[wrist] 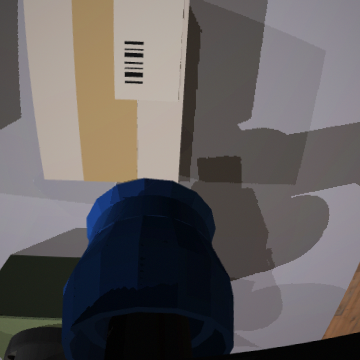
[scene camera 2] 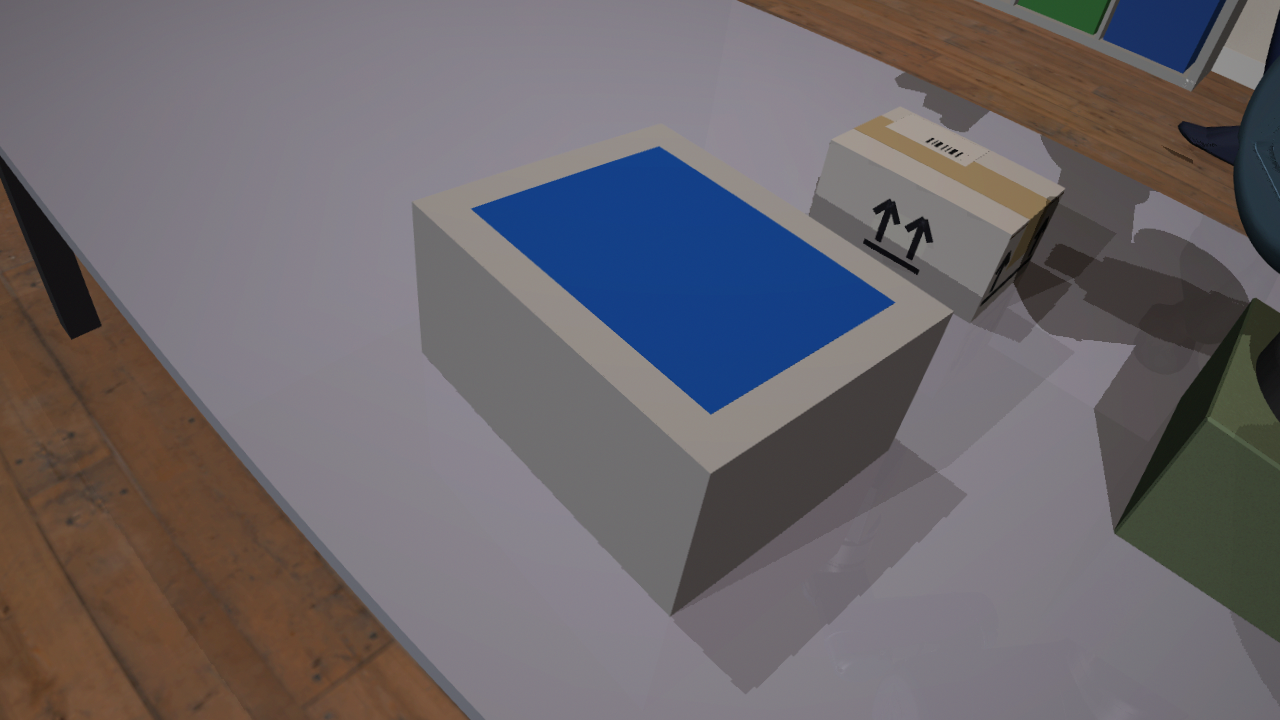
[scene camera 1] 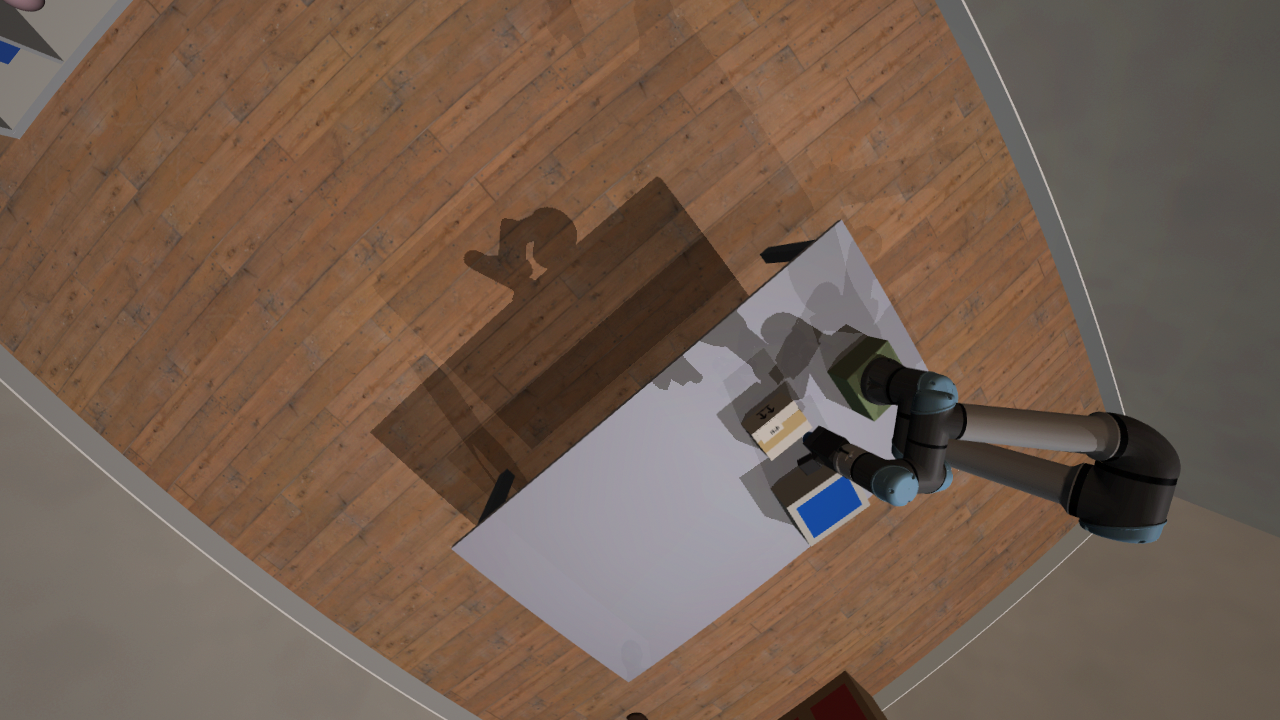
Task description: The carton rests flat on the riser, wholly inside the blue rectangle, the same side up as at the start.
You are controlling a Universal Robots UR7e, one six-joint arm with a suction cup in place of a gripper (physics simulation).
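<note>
Holding nothing, the suction cup point(wrist: 149, 250) hangs above a carton point(scene camera 2: 959, 221), 22 cm from the middle of the carton. The carton appears in the wrist view point(wrist: 107, 90) and in scene camera 1 point(scene camera 1: 777, 425) as well. On the table rests a riser point(scene camera 2: 690, 364), which scene camera 1 point(scene camera 1: 818, 504) shows too, while in the wrist view the riser is out of frame.
</note>
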